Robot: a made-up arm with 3 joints. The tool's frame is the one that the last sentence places.
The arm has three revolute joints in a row. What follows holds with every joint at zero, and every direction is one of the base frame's.
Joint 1 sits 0.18 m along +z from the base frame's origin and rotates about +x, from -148.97 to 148.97 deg.
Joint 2 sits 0.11 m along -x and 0.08 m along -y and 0.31 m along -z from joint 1 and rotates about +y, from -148.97 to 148.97 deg.
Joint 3 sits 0.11 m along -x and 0.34 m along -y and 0.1 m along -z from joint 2 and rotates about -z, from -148.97 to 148.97 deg.
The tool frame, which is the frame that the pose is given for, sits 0.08 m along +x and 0.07 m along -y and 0.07 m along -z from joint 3; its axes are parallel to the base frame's.
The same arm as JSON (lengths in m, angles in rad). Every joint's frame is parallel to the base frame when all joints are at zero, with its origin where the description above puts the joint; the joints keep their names.
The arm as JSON. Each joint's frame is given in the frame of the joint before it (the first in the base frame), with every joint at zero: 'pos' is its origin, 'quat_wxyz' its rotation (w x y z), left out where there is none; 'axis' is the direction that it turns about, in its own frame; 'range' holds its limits. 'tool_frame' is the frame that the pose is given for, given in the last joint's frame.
{
  "length_unit": "m",
  "angle_unit": "rad",
  "joints": [
    {
      "joint": "joint 1",
      "pos": [
        0.0,
        0.0,
        0.18
      ],
      "axis": [
        1.0,
        0.0,
        0.0
      ],
      "range": [
        -2.6,
        2.6
      ]
    },
    {
      "joint": "joint 2",
      "pos": [
        -0.11,
        -0.08,
        -0.31
      ],
      "axis": [
        0.0,
        1.0,
        0.0
      ],
      "range": [
        -2.6,
        2.6
      ]
    },
    {
      "joint": "joint 3",
      "pos": [
        -0.11,
        -0.34,
        -0.1
      ],
      "axis": [
        0.0,
        0.0,
        -1.0
      ],
      "range": [
        -2.6,
        2.6
      ]
    }
  ],
  "tool_frame": {
    "pos": [
      0.08,
      -0.07,
      -0.07
    ]
  }
}

